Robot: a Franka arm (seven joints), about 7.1 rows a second.
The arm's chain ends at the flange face. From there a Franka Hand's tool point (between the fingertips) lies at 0.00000 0.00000 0.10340 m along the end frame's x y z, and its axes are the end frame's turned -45 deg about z.
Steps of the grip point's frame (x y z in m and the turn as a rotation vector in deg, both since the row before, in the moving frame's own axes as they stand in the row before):
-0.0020 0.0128 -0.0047 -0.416 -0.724 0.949
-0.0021 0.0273 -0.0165 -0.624 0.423 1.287
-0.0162 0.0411 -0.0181 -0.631 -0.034 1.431
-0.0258 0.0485 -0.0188 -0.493 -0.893 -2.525
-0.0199 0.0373 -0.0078 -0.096 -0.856 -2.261
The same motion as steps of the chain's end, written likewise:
0.0080 0.0090 -0.0047 -0.806 -0.218 0.949
0.0165 0.0205 -0.0165 -0.142 0.740 1.287
0.0169 0.0397 -0.0181 -0.470 0.422 1.431
0.0165 0.0508 -0.0188 -0.980 -0.283 -2.525
0.0132 0.0392 -0.0078 -0.673 -0.537 -2.261

